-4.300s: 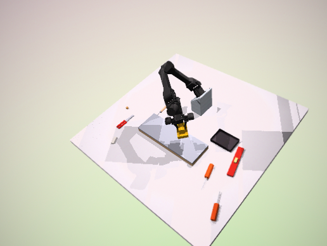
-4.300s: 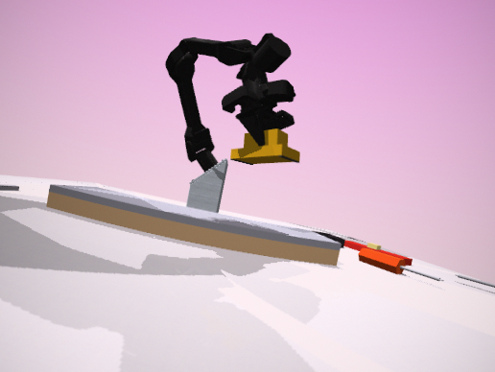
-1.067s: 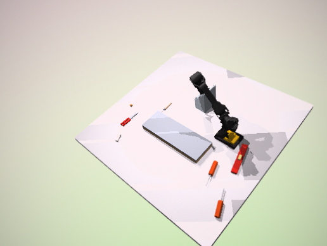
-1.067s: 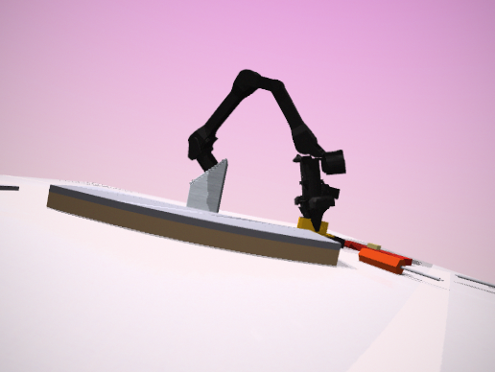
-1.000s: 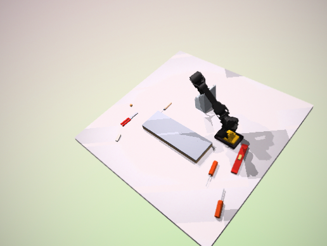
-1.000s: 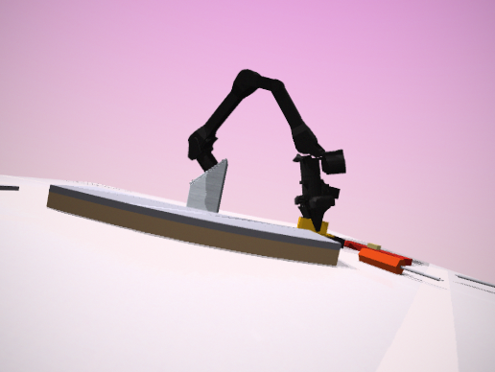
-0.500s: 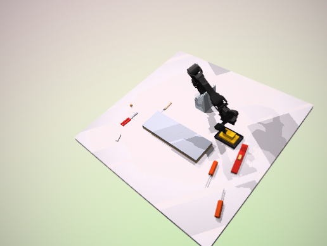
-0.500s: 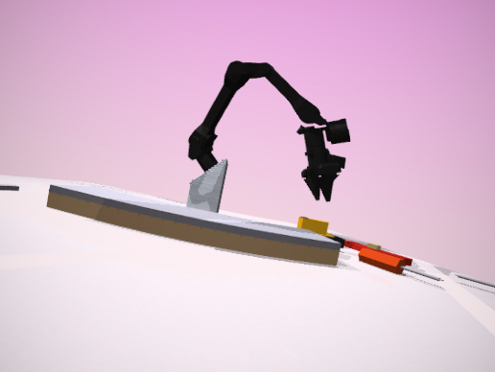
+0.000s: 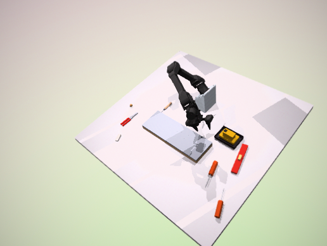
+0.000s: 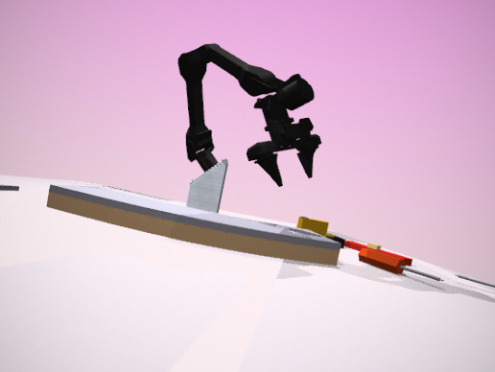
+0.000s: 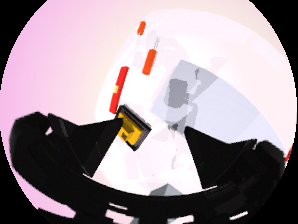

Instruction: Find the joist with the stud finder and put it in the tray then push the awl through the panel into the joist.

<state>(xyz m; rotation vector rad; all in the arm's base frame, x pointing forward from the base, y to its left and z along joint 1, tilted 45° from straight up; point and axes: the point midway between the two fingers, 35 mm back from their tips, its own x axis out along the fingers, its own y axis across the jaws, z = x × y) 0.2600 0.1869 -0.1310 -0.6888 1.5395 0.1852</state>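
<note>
Now: the awl 46 cm to the right of my gripper tip, 14 cm below it and 3 cm behind it. Also, from my gripper tip: red level (26 cm to the left, 13 cm below, 6 cm behind); then stud finder (14 cm behind, 10 cm below, 8 cm to the left); then dark tray (14 cm behind, 13 cm below, 9 cm to the left).
</note>
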